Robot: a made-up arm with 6 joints.
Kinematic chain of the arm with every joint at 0, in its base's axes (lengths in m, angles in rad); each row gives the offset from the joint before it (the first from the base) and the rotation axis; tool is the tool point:
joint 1: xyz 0 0 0.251 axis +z
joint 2: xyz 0 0 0 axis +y
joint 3: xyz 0 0 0.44 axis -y
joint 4: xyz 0 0 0 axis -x
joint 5: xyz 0.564 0 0 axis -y
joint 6: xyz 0 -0.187 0 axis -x
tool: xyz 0 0 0
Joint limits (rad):
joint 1: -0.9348..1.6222
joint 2: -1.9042..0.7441
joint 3: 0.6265..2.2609
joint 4: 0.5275..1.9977
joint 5: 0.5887..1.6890
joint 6: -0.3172..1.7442
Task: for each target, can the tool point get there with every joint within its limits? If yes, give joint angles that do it. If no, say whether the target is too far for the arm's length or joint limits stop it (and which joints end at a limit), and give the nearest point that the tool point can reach.
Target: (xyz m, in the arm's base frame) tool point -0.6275 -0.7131 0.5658
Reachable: yes | joints 0.9093 -0.9583 1.7728 1.8811 1.4128 1.0825
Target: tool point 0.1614 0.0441 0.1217
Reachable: no: joint limits stop it (at a limit: joint 1, joint 2, joint 3) | nearest point 0.1030 -0.5581 -0.4639 | short by 0.842 m
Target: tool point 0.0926 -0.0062 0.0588
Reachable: no: joint limits stop it (at a limit: joint 1, joint 2, joint 3) | nearest point 0.0735 -0.5512 -0.4691 | short by 0.759 m
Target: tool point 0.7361 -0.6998 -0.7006
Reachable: no: too far | nearest point 0.1937 -0.6197 -0.4236 | short by 0.614 m
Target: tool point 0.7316 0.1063 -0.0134
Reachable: no: joint limits stop it (at a limit: joint 2, joint 3, joint 4) | nearest point 0.8749 0.1271 0.6020 | short by 0.632 m
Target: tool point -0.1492 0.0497 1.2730
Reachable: yes | joints -0.1875 -0.1535 1.2488 1.6832 0.8040 0.8548
